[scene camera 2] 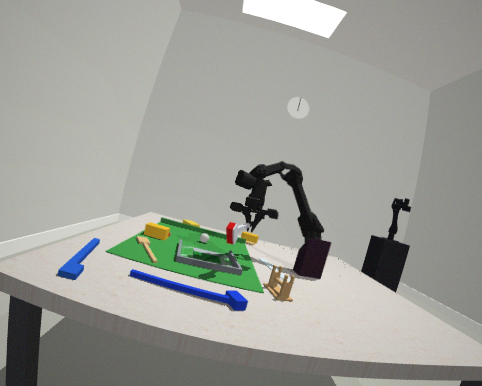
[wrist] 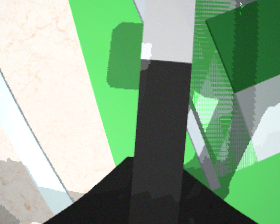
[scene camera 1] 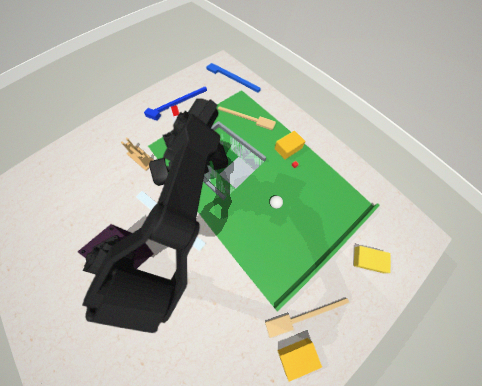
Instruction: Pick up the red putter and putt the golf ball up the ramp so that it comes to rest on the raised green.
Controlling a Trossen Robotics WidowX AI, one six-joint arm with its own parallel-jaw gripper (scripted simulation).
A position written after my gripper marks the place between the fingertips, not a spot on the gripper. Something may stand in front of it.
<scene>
In view: my gripper [scene camera 1: 192, 174] and a green mat [scene camera 1: 277, 248].
My gripper shows as well in scene camera 2 [scene camera 2: 249, 231] and in the wrist view [wrist: 148, 166]. The green mat is seen too in the wrist view [wrist: 111, 44].
</scene>
